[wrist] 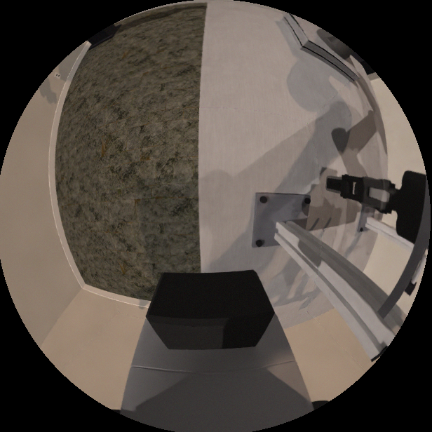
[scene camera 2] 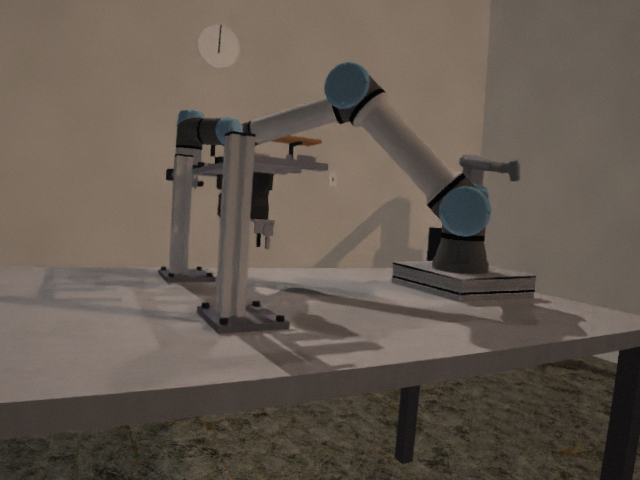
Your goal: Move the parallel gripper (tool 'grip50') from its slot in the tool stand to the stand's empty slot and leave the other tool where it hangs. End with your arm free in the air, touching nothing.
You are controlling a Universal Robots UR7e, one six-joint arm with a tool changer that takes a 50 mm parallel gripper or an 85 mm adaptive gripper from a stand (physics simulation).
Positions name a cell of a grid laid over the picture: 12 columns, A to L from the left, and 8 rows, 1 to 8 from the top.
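A tool stand (scene camera 2: E6) stands 790 mm from the lens.
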